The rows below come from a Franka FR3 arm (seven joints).
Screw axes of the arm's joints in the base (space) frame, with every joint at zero. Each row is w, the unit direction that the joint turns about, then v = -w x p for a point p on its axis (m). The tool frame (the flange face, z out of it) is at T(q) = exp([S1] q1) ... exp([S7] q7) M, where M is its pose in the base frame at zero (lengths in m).
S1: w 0 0 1 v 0.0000 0.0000 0.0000
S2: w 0 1 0 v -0.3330 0.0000 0.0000
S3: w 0 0 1 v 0.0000 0.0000 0.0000
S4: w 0 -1 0 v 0.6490 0.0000 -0.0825
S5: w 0 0 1 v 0.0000 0.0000 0.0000
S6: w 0 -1 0 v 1.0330 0.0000 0.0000
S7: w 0 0 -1 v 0.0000 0.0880 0.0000
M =
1 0 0 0.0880
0 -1 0 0.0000
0 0 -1 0.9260
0 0 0 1
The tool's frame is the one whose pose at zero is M.
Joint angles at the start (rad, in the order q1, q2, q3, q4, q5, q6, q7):
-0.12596 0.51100 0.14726 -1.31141 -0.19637 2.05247 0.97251
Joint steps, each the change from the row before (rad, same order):
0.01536 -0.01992 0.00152 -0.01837 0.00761 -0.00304 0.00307
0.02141 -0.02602 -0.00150 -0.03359 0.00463 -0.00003 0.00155
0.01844 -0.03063 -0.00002 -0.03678 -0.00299 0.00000 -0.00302
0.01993 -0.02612 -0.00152 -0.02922 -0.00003 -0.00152 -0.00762
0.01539 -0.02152 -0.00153 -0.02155 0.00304 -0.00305 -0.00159
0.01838 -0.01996 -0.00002 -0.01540 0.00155 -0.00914 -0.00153
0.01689 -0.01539 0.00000 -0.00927 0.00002 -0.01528 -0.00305
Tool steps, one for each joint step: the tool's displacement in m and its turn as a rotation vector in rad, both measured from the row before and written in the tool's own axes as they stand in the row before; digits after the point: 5 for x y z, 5 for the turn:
-0.01200 -0.00529 -0.00717 0.00542 -0.00715 -0.01109
-0.01639 -0.00499 -0.00488 -0.00132 -0.00778 -0.01968
-0.01542 -0.00315 -0.00647 -0.00430 -0.00094 -0.02608
-0.01453 -0.00398 -0.00641 -0.00185 -0.00190 -0.02857
-0.01100 -0.00286 -0.00609 0.00010 -0.00298 -0.01571
-0.01245 -0.00475 -0.00753 -0.00073 -0.00338 -0.01953
-0.01098 -0.00428 -0.00643 -0.00539 -0.00496 -0.01966

